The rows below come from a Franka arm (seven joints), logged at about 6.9 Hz.
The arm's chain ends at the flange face. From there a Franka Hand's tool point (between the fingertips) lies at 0.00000 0.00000 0.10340 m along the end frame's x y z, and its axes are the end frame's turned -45 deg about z.
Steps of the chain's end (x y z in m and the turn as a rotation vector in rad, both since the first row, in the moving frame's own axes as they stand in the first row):
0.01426, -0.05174, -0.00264, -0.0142, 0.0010, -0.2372
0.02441, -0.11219, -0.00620, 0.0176, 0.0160, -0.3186
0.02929, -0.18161, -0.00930, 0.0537, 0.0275, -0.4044
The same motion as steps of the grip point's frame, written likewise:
0.04584, -0.02529, -0.00265, -0.0107, -0.0093, -0.2372
0.09899, -0.06257, -0.00623, 0.0011, 0.0238, -0.3186
0.15452, -0.11075, -0.00949, 0.0185, 0.0574, -0.4044

